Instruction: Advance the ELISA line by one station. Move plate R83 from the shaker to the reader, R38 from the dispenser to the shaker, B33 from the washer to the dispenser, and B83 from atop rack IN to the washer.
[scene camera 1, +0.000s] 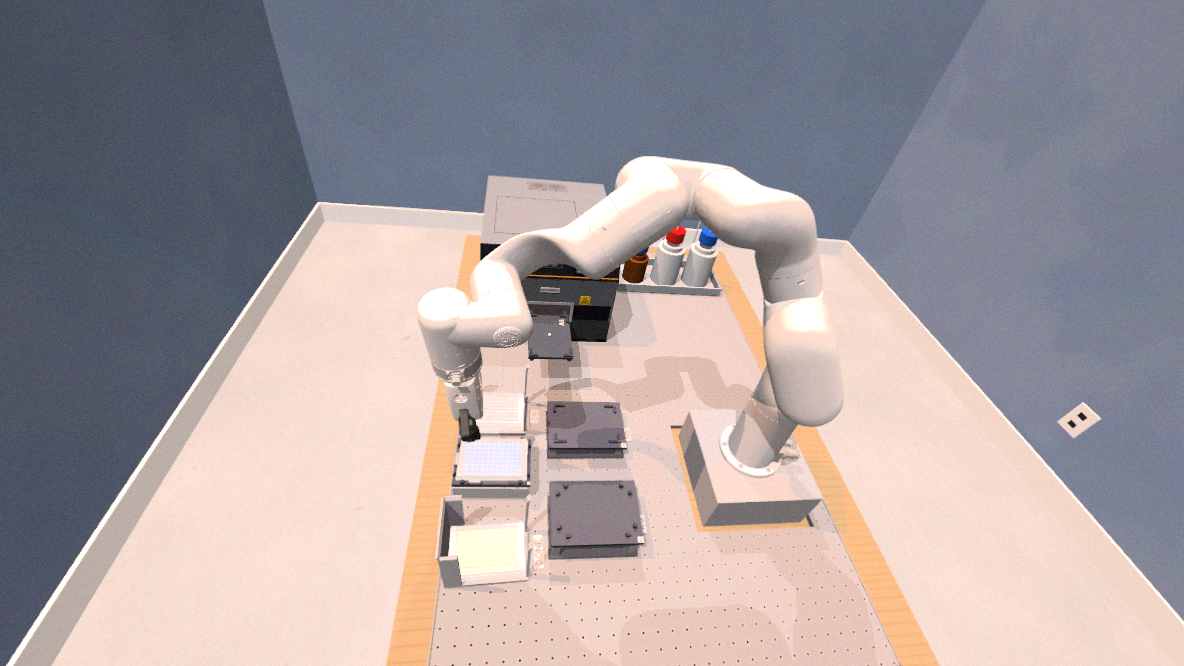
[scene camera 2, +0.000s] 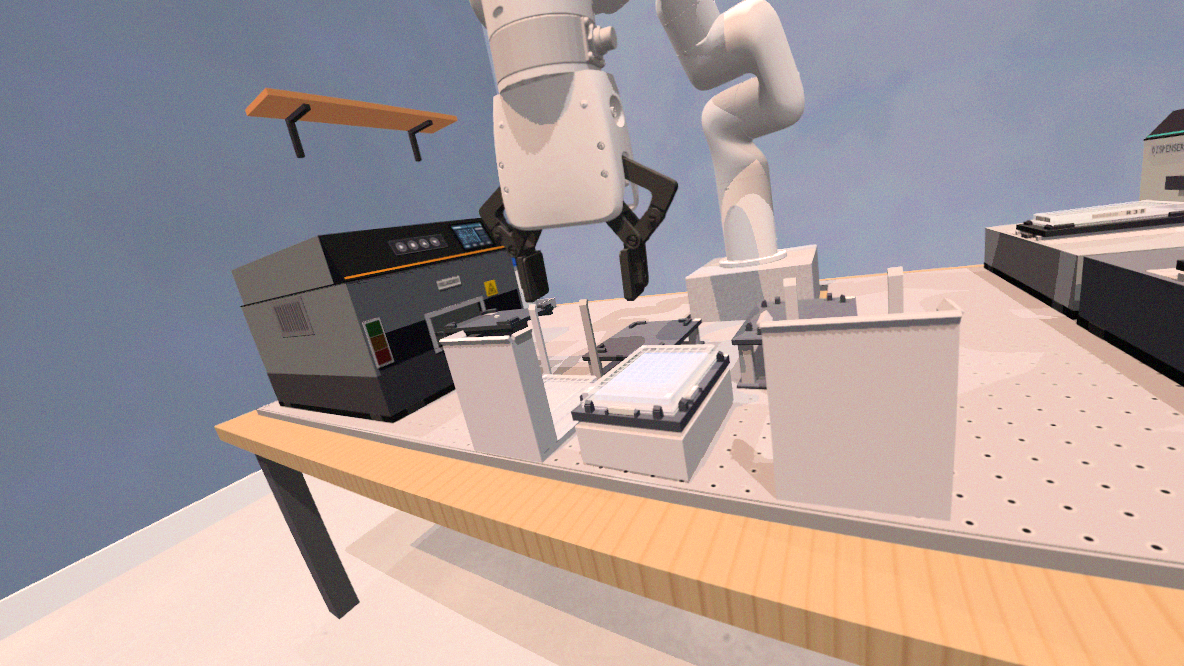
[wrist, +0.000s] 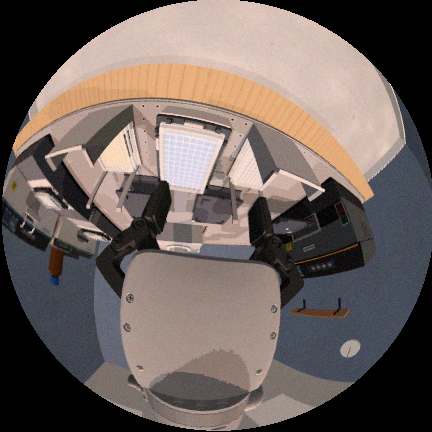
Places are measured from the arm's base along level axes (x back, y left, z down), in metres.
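Where they show: gripper, fingertip midpoint: (scene camera 1: 471, 416) (scene camera 2: 583, 297) (wrist: 212, 196); arm's base at its link origin: (scene camera 1: 749, 450) (scene camera 2: 752, 260) (wrist: 178, 247).
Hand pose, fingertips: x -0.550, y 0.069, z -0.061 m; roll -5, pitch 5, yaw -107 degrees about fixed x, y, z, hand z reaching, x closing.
Note:
Things, the pixels of their top centre, and the offset from my fingertips. "spot": a spot on its surface instead.
- bluish-white plate at its top centre: (scene camera 2: 653, 366) (wrist: 184, 167) (scene camera 1: 493, 456) dy +0.025, dx +0.046, dz +0.079 m
- low block at a spot on its surface: (scene camera 2: 629, 448) spot: dy +0.039, dx -0.023, dz +0.123 m
- reader at its top centre: (scene camera 2: 365, 241) (scene camera 1: 549, 210) (wrist: 336, 268) dy -0.572, dx +0.042, dz -0.122 m
- yellowish plate at its top centre: (scene camera 1: 487, 547) (wrist: 107, 147) dy +0.179, dx +0.074, dz +0.113 m
- dispenser at a spot on its surface: (scene camera 2: 1165, 169) spot: dy +0.491, dx +0.765, dz +0.011 m
My gripper (scene camera 1: 468, 426) (scene camera 2: 584, 283) (wrist: 212, 196) is open and empty, above and slightly behind a bluish-white plate (scene camera 1: 494, 459) (scene camera 2: 655, 374) (wrist: 191, 155). This plate sits flat in the black-clamped nest of a low block (scene camera 2: 629, 448) that looks like the shaker; its label is unreadable. The reader (scene camera 1: 542, 213) (scene camera 2: 310, 339) (wrist: 345, 247) has its dark tray (scene camera 1: 549, 335) (scene camera 2: 495, 321) out and bare. A yellowish plate (scene camera 1: 488, 553) (wrist: 120, 152) lies in the near rack, a white one (scene camera 1: 505, 411) (wrist: 247, 167) in the far rack. The dispenser (scene camera 2: 1165, 169) shows partly at the right of scene camera 2.
Tall rack walls (scene camera 2: 861, 405) (scene camera 2: 500, 397) stand on both sides of the clamped plate. Two dark raised pads (scene camera 1: 585, 426) (scene camera 1: 594, 513) stand between the racks and the arm base (scene camera 1: 749, 497). Bottles (scene camera 1: 669, 263) stand in a tray beside the reader. A plate (scene camera 2: 1092, 215) rests on a device at right.

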